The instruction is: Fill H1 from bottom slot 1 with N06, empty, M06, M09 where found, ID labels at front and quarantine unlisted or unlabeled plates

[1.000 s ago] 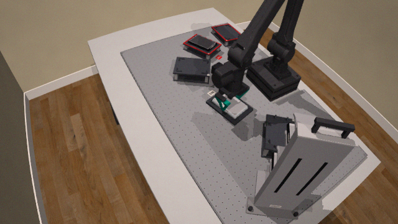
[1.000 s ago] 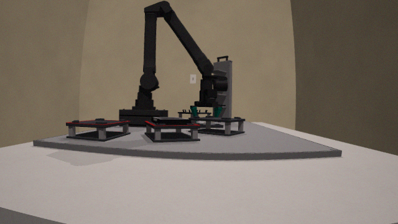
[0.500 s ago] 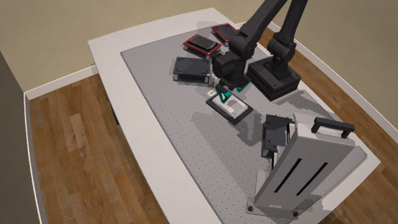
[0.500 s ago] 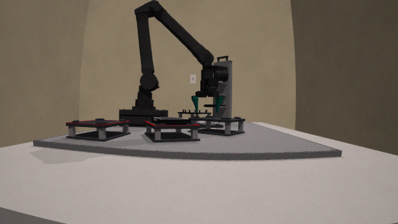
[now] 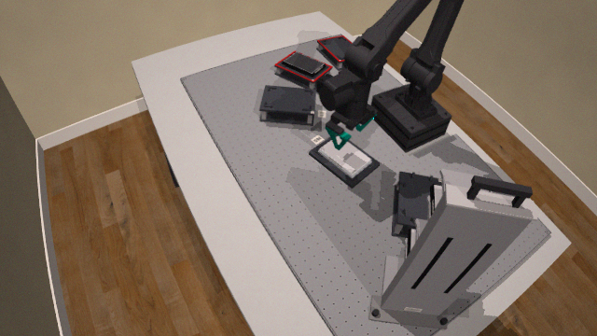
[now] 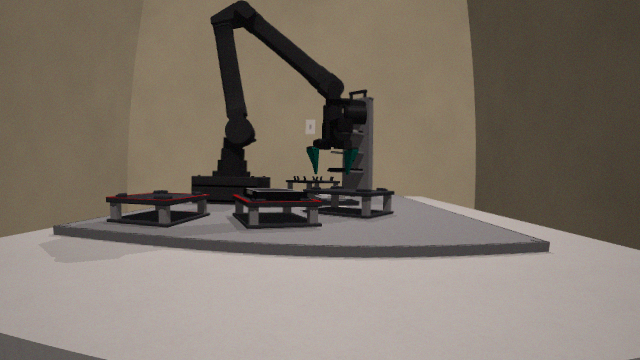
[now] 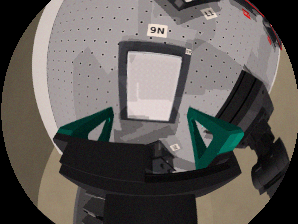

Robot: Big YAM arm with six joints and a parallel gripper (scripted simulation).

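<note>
The white plate is 7 cm below my hand. Also, from my hand: H1 deck label: 41 cm to the left, 9 cm below, 5 cm behind; plate hotel H1: 44 cm to the left, 11 cm ahead, 11 cm above; red-rimmed quarantine nest: 45 cm to the right, 30 cm behind, 6 cm below.
</note>
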